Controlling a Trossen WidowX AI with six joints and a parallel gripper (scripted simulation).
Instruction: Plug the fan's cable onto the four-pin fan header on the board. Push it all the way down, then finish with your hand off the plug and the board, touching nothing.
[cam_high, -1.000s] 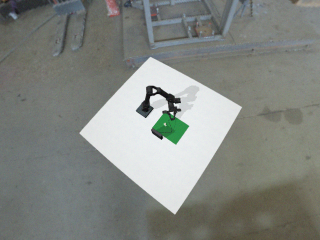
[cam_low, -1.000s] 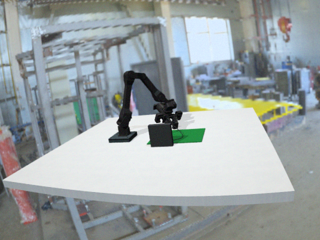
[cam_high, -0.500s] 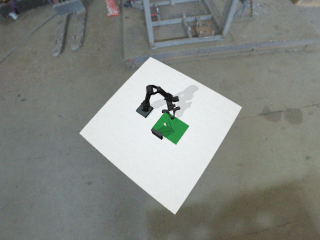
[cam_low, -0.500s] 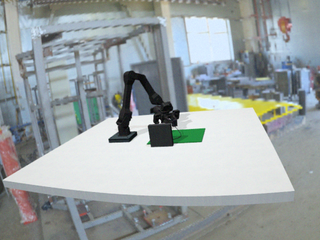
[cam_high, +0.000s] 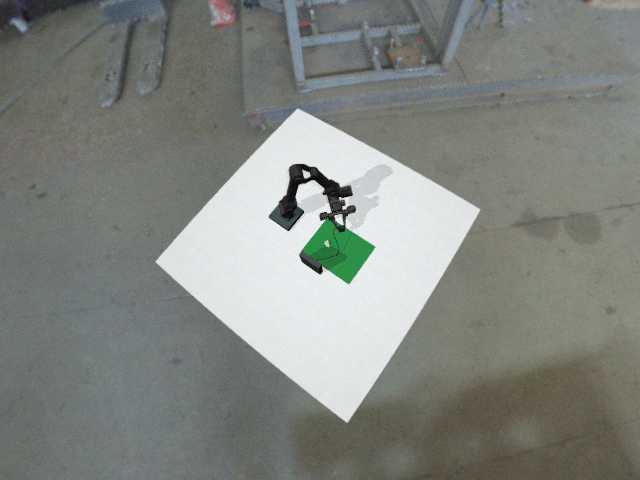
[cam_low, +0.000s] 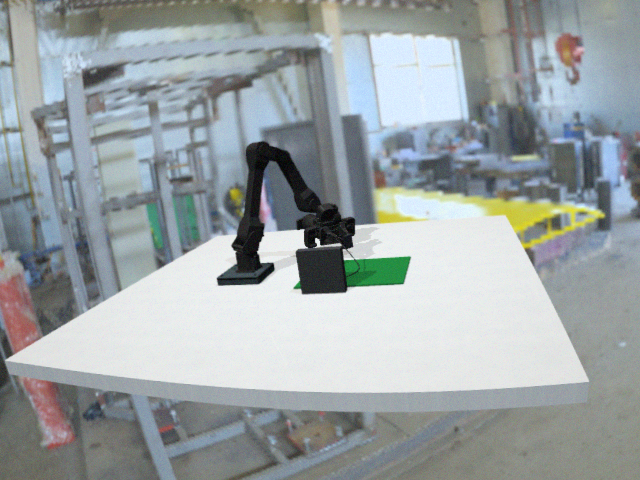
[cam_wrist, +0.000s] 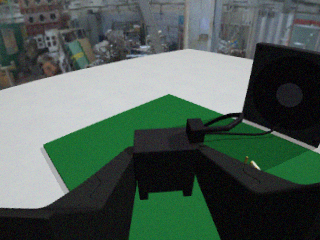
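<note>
My gripper tip is now 90 mm above the green board, 70 mm to the left of it and 40 mm short of it. Round my gripper tip: black fan plug 10 mm below; then pale four-pin header 90 mm to the right, 80 mm below, 20 mm behind; then black fan 230 mm to the right, 20 mm below.
</note>
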